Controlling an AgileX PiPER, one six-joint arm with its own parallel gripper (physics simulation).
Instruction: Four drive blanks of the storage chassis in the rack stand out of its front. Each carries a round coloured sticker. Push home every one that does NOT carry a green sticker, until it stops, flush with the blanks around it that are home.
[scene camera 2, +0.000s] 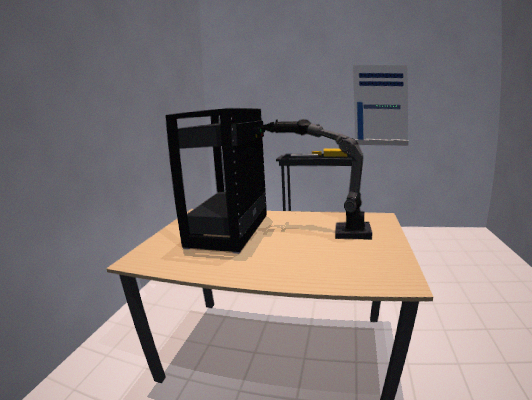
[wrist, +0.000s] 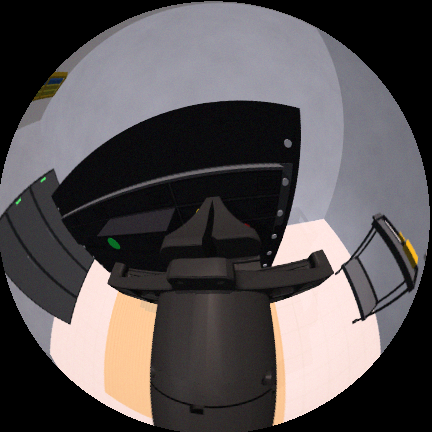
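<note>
The black rack (scene camera 2: 177, 175) (wrist: 240, 130) stands on the table, with the storage chassis (scene camera 2: 200, 136) high in it. In the wrist view a green sticker (wrist: 114, 243) is at the left, on a blank (wrist: 137, 222) whose top face shows, so it stands out. A yellow sticker (wrist: 198, 211) is mostly hidden behind the fingers; its blank shows no top ledge and looks flush. A red sticker (wrist: 247, 225) peeks over the right finger; how far its blank stands out is hidden. A fourth sticker cannot be made out. My gripper (scene camera 2: 266, 127) (wrist: 213, 204) is shut and empty, its tips at the chassis front; contact is unclear.
The table (scene camera 2: 310, 270) carries the rack and the arm base (scene camera 2: 353, 230). A side stand (scene camera 2: 320, 161) (wrist: 367, 290) with a yellow item (scene camera 2: 335, 152) (wrist: 410, 250) is behind. A dark grey panelled cabinet (wrist: 45, 255) with green lights shows at the wrist view's left.
</note>
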